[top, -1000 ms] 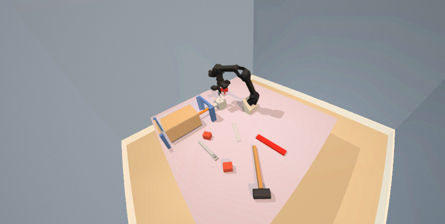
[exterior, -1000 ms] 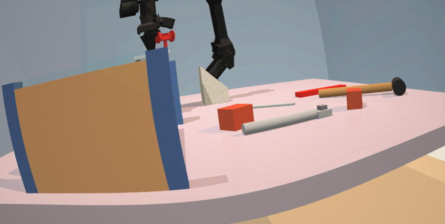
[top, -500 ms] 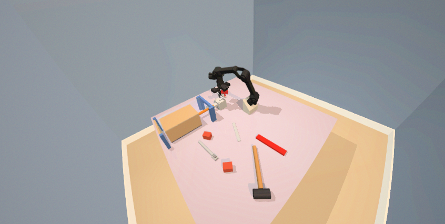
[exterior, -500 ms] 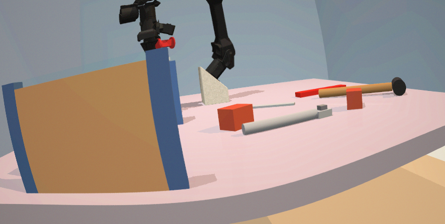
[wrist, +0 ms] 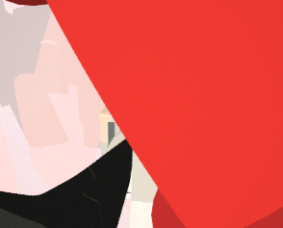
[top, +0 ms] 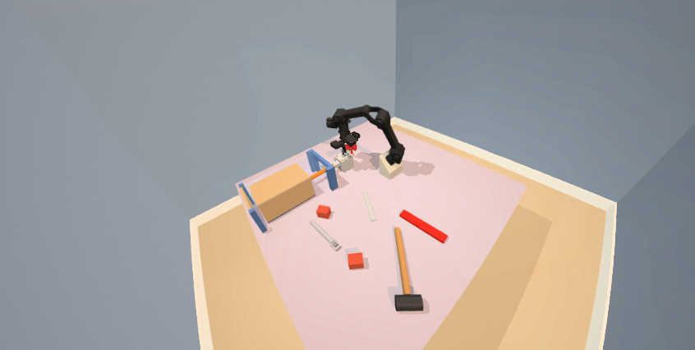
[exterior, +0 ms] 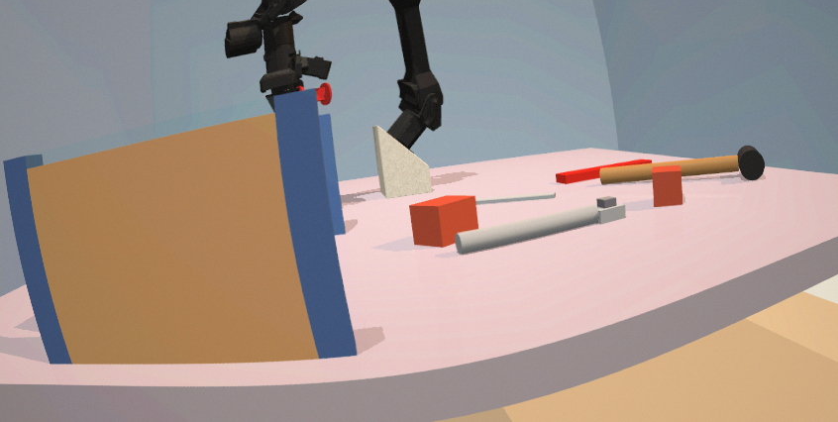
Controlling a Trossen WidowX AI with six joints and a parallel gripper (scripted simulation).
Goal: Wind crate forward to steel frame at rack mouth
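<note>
My gripper tip is 50 mm to the right of the red knob, 40 mm below it and 10 mm short of it. From my gripper tip the other things lie so: pale crank arm 10 mm to the left, 10 mm above; pale winch 120 mm below, 60 mm to the right, 20 mm behind; blue frame 150 mm ahead, 70 mm to the right, 40 mm below.
</note>
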